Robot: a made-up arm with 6 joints.
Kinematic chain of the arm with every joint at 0, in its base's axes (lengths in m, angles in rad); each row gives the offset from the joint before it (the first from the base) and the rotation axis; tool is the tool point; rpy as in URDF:
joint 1: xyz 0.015 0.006 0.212 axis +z
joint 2: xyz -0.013 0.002 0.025 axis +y
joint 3: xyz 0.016 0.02 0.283 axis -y
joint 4: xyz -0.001 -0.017 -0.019 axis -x
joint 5: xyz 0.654 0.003 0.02 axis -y
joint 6: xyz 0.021 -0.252 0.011 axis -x
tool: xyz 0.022 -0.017 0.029 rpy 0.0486 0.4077 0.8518
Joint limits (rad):
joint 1: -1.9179..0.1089
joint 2: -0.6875..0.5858
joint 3: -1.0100..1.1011
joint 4: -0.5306..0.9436
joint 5: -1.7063..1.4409
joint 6: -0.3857..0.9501
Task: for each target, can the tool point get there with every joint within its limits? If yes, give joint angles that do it. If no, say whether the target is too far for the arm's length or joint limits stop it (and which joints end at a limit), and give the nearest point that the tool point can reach.
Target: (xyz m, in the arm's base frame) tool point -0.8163 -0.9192 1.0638
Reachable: no: too far | nearest point -0.4938 -0.6296 0.8225 | short by 0.496 m
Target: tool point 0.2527 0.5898 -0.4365
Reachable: no: joint limits stop it (at a limit: joint 1, joint 2, joint 3, joint 4, joint 6) | nearest point 0.3758 -0.0278 -0.2191 | short by 0.666 m
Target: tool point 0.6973 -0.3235 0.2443
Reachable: yes | joints -0.0829 0.2736 -0.0623 -0.3328 0.3679 -0.0807
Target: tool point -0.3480 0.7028 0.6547
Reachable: no: joint limits stop it (at a limit: joint 2, joint 3, joint 4, joint 5) | nearest point -0.2424 0.5002 1.0213 | short by 0.432 m
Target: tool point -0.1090 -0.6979 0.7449
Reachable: yes | joints -1.4028 -0.0288 0.4274 -0.2815 -1.2515 0.2890
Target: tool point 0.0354 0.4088 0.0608
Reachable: no: joint limits stop it (at a limit: joint 1, joint 2, joint 3, joint 4, joint 5, joint 6) | nearest point -0.1769 0.1198 -0.2097 | short by 0.449 m
